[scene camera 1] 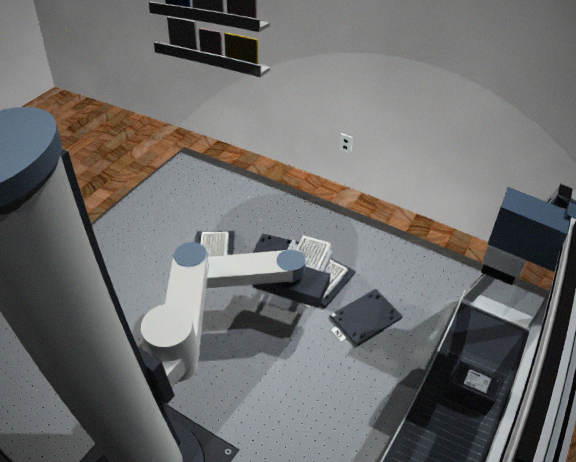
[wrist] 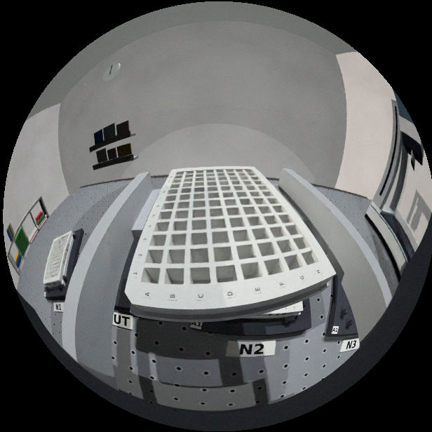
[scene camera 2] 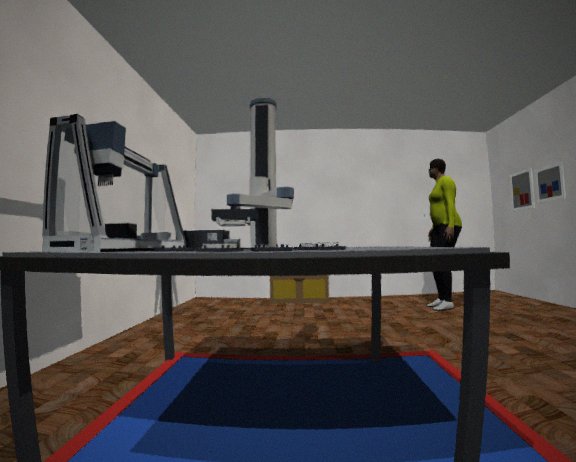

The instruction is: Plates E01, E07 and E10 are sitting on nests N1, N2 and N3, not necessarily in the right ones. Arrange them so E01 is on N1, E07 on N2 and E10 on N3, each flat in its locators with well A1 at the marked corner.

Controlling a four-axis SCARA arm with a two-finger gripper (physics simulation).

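Places are measured from the arm's base along level axes (x right, y ahead, z up), in metres.
Where they show: gripper, fingertip midpoint: (scene camera 1: 312,247) (scene camera 2: 233,219).
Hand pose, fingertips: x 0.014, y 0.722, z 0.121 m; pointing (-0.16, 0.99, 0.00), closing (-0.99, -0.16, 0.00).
After its pixels a point has its place.
My gripper (scene camera 1: 311,254) @(x 0.014, y 0.722, z 0.121 m) (wrist: 217,178) is shut on a white well plate (scene camera 1: 315,249) @(x 0.024, y 0.723, z 0.118 m) (scene camera 2: 233,221) @(x 0.004, y 0.760, z 0.112 m) (wrist: 226,256), level and high above the table. In the wrist view its letters A to H run along the near edge, A and 1 at the near left. Nest N2 (wrist: 240,327) lies below and carries a plate (scene camera 1: 337,272) @(x 0.088, y 0.746, z 0.035 m) (wrist: 280,311), largely hidden by the held one. Nest N1 (scene camera 1: 231,240) @(x -0.257, y 0.701, z 0.025 m) (wrist: 76,250) carries another white plate (scene camera 1: 215,243) @(x -0.287, y 0.658, z 0.033 m) (wrist: 60,260). Nest N3 (scene camera 1: 367,317) @(x 0.233, y 0.651, z 0.024 m) (wrist: 345,315) is empty. Plate numbers cannot be read.
A dark spare nest (scene camera 1: 270,243) @(x -0.147, y 0.754, z 0.024 m) with a partly hidden label ending in "UT" lies between N1 and N2, partly under the arm. The arm's column (scene camera 1: 85,300) @(x 0.074, y 0.009, z 0.684 m) (scene camera 2: 263,150) @(x -0.012, y 0.077, z 0.569 m) stands near. A gantry machine (scene camera 1: 530,225) @(x 0.540, y 0.698, z 0.485 m) (scene camera 2: 106,145) @(x 0.493, y 0.778, z 0.406 m) with a labelled black box (scene camera 1: 477,382) @(x 0.576, y 0.526, z 0.133 m) stands beyond N3.
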